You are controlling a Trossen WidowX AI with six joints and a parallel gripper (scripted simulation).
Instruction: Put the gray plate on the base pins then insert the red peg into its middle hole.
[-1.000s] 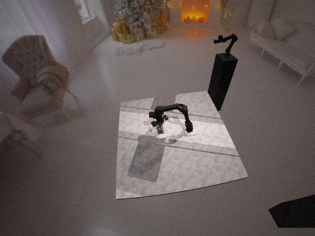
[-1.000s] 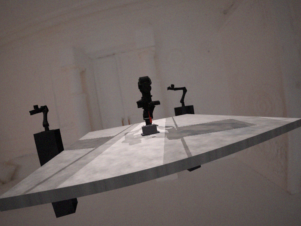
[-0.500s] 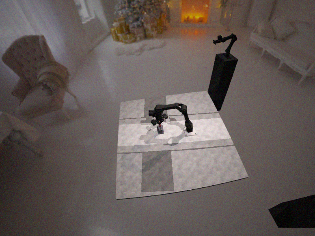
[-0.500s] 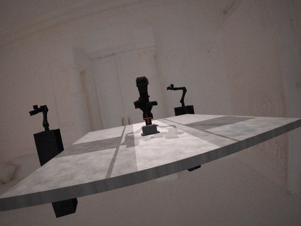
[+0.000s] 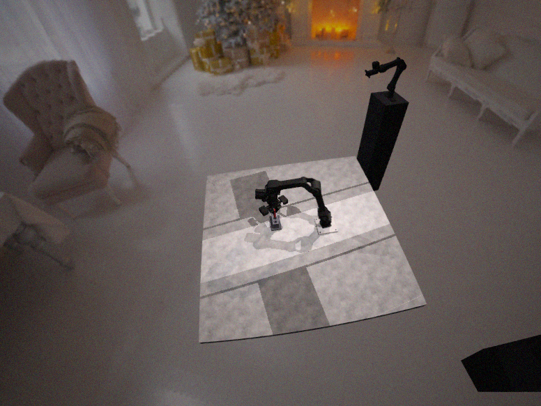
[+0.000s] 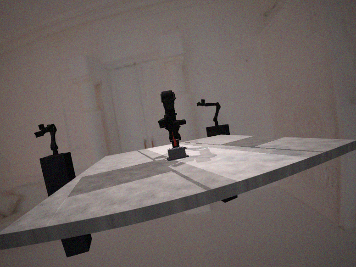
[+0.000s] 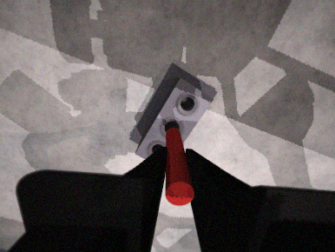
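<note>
Right now my gripper tip is 7 cm above the gray plate. The rest, counted from my gripper tip: dark base (11 cm below); then red peg (right at my gripper tip).
</note>
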